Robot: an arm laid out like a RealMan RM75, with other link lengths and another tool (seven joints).
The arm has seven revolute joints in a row. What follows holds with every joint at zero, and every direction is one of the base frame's. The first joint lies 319.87 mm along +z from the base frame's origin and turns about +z. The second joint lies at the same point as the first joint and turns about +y. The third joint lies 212.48 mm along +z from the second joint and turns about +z. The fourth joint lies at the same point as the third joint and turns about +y. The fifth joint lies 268.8 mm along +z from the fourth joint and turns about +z. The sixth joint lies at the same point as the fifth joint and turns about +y. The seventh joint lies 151.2 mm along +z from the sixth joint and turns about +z. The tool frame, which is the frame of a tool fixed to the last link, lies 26 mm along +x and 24 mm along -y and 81 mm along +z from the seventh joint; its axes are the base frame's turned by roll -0.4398, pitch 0 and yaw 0.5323 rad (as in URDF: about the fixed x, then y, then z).
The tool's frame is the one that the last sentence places.
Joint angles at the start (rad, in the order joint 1, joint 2, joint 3, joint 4, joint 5, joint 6, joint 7):
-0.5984, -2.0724, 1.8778, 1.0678, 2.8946, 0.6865, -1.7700
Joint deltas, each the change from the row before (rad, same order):
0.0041, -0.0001, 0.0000, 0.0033, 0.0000, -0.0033, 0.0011
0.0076, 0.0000, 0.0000, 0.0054, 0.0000, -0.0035, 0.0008
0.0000, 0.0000, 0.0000, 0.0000, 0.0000, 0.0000, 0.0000
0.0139, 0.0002, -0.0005, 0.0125, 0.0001, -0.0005, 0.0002
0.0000, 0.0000, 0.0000, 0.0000, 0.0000, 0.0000, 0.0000
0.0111, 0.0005, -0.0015, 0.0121, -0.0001, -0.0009, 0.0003
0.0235, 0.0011, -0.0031, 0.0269, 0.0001, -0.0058, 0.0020
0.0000, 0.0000, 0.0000, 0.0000, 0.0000, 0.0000, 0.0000
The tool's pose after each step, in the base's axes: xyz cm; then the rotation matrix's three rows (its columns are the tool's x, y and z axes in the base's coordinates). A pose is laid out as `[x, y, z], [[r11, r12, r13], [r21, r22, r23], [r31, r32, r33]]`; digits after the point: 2 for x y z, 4 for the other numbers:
[-14.80, 48.95, -7.49], [[0.1443, -0.6695, -0.7287], [-0.6721, -0.6068, 0.4244], [-0.7263, 0.4285, -0.5375]]
[-14.85, 48.90, -7.43], [[0.1472, -0.6712, -0.7265], [-0.6703, -0.6078, 0.4257], [-0.7273, 0.4243, -0.5394]]
[-14.85, 48.90, -7.43], [[0.1472, -0.6712, -0.7265], [-0.6703, -0.6078, 0.4257], [-0.7273, 0.4243, -0.5394]]
[-14.94, 48.79, -7.29], [[0.1539, -0.6720, -0.7244], [-0.6674, -0.6113, 0.4253], [-0.7286, 0.4180, -0.5426]]
[-14.94, 48.79, -7.29], [[0.1539, -0.6720, -0.7244], [-0.6674, -0.6113, 0.4253], [-0.7286, 0.4180, -0.5426]]
[-14.92, 48.74, -7.12], [[0.1594, -0.6742, -0.7211], [-0.6641, -0.6137, 0.4270], [-0.7305, 0.4108, -0.5456]]
[-14.74, 48.70, -6.70], [[0.1685, -0.6823, -0.7114], [-0.6564, -0.6161, 0.4354], [-0.7353, 0.3936, -0.5517]]
[-14.74, 48.70, -6.70], [[0.1685, -0.6823, -0.7114], [-0.6564, -0.6161, 0.4354], [-0.7353, 0.3936, -0.5517]]

